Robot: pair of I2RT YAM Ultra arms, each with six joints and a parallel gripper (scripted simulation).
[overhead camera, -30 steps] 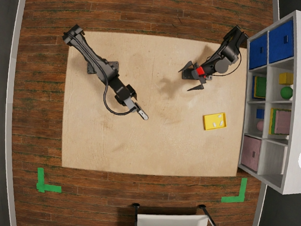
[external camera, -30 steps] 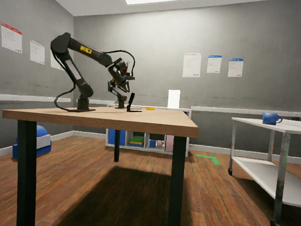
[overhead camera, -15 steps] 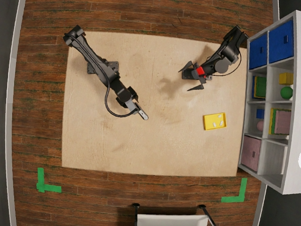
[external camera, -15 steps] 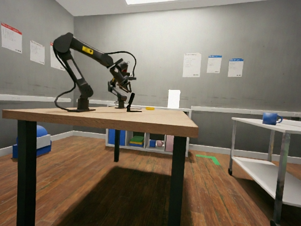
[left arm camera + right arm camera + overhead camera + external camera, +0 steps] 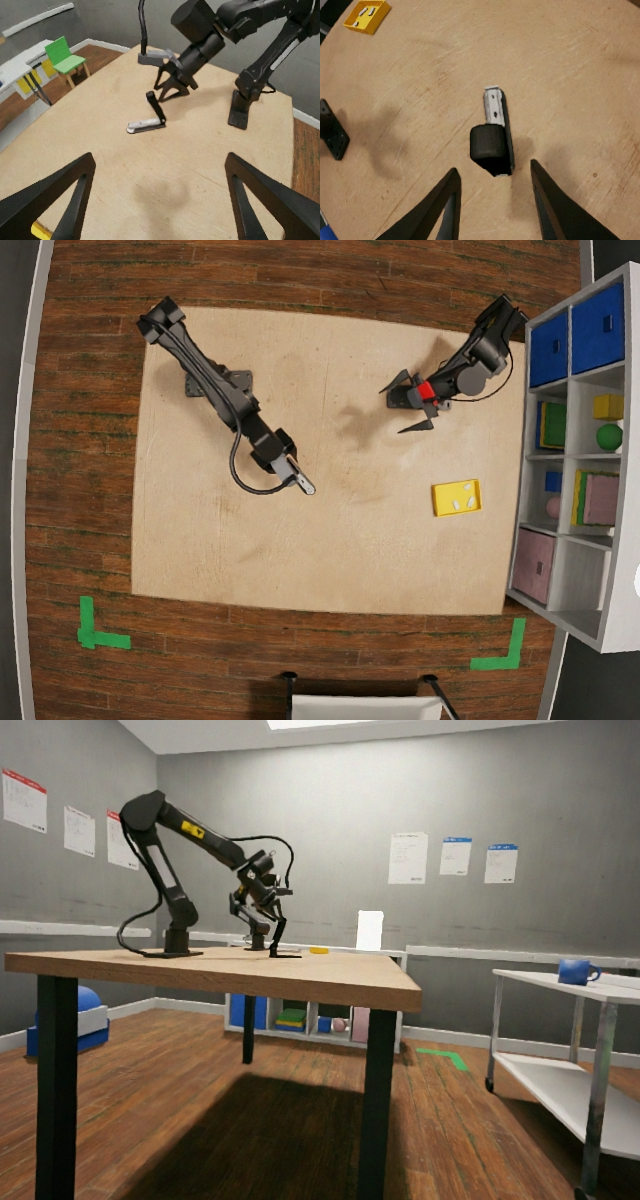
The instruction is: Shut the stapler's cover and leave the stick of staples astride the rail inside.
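Now: the stapler cover 5 cm below my right hand. Also, from my right hand: stapler 9 cm below, 2 cm to the left, 2 cm ahead; then yellow tray 52 cm to the left, 13 cm below, 7 cm ahead.
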